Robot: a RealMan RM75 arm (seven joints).
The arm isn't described. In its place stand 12 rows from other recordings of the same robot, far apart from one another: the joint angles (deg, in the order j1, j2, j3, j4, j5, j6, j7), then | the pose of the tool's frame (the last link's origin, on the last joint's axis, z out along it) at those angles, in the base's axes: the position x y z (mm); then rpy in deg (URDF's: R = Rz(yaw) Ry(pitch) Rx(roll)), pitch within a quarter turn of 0, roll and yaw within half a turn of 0.
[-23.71, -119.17, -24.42, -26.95, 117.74, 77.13, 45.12] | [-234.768 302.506 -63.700 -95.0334 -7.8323 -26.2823]
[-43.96, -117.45, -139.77, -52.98, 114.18, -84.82, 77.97] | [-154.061 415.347 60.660 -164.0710 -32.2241 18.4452]
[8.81, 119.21, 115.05, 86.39, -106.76, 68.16, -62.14] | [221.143 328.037 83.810 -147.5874 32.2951 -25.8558]
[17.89, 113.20, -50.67, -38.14, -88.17, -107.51, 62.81] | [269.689 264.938 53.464 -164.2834 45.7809 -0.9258]
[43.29, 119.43, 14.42, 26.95, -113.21, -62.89, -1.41] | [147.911 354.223 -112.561 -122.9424 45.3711 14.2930]
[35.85, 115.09, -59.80, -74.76, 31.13, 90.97, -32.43] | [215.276 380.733 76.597 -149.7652 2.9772 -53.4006]
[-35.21, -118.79, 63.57, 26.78, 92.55, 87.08, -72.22] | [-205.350 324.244 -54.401 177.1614 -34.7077 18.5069]
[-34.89, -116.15, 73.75, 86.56, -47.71, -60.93, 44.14] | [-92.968 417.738 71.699 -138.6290 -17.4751 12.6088]
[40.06, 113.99, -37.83, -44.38, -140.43, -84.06, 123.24] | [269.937 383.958 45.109 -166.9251 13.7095 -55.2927]
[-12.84, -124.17, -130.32, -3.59, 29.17, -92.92, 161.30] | [-349.508 234.111 17.202 -70.7316 -49.0245 -26.4834]
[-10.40, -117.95, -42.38, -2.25, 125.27, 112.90, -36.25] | [-334.522 199.327 60.411 -56.2273 -56.9728 -58.2205]
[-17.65, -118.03, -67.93, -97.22, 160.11, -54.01, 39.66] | [-126.189 322.160 -47.415 -141.9330 11.9386 2.0726]
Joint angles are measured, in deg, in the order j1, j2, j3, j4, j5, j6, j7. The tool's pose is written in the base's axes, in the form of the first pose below.
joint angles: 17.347, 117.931, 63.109, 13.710, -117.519, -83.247, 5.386
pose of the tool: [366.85 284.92 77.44 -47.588 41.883 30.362]
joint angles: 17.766, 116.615, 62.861, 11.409, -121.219, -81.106, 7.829
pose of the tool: [373.53 288.44 78.94 -53.813 42.899 26.616]
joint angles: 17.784, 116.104, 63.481, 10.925, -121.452, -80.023, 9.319
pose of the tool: [379.08 288.44 82.75 -53.563 43.947 26.167]
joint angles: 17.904, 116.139, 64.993, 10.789, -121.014, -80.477, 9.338
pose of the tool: [380.91 287.27 87.70 -50.988 43.478 27.384]
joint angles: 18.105, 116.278, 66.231, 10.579, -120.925, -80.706, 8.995
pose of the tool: [381.81 286.88 90.20 -49.561 42.952 27.791]
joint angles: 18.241, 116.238, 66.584, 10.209, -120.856, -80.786, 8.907
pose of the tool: [382.97 286.51 91.77 -49.308 42.623 27.615]
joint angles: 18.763, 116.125, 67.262, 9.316, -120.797, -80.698, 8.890
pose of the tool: [384.92 287.31 94.66 -49.063 42.172 27.170]
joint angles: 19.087, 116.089, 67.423, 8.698, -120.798, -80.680, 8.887
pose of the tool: [385.73 287.81 95.59 -49.269 41.925 26.761]
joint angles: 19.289, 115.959, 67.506, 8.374, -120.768, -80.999, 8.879
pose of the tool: [385.66 288.12 97.49 -49.196 41.470 26.899]
